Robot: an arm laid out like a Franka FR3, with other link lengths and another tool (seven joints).
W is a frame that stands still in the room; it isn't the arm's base.
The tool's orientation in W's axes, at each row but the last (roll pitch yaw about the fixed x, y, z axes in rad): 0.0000 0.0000 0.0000; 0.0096 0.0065 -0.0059; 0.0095 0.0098 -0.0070; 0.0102 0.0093 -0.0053; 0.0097 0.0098 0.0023; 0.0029 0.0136 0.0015; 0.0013 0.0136 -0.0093; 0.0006 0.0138 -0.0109; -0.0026 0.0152 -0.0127
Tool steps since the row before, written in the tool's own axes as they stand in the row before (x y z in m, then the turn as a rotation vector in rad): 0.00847 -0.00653 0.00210 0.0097 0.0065 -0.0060; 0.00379 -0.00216 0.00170 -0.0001 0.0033 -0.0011; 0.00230 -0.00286 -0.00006 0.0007 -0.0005 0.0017; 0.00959 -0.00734 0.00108 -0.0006 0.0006 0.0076; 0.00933 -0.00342 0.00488 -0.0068 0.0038 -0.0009; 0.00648 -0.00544 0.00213 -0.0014 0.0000 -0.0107; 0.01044 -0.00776 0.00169 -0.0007 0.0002 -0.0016; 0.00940 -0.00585 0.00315 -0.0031 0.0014 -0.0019; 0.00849 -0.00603 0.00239 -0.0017 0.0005 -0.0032
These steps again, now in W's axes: 0.00847 -0.00653 0.00210 0.0097 0.0065 -0.0060; 0.00379 -0.00220 0.00165 -0.0001 0.0033 -0.0011; 0.00228 -0.00288 -0.00011 0.0007 -0.0005 0.0017; 0.00956 -0.00740 0.00092 -0.0005 0.0005 0.0076; 0.00938 -0.00345 0.00475 -0.0068 0.0038 -0.0008; 0.00652 -0.00544 0.00203 -0.0015 0.0000 -0.0107; 0.01039 -0.00786 0.00154 -0.0007 0.0002 -0.0016; 0.00938 -0.00595 0.00302 -0.0031 0.0014 -0.0019; 0.00845 -0.00613 0.00228 -0.0017 0.0005 -0.0032
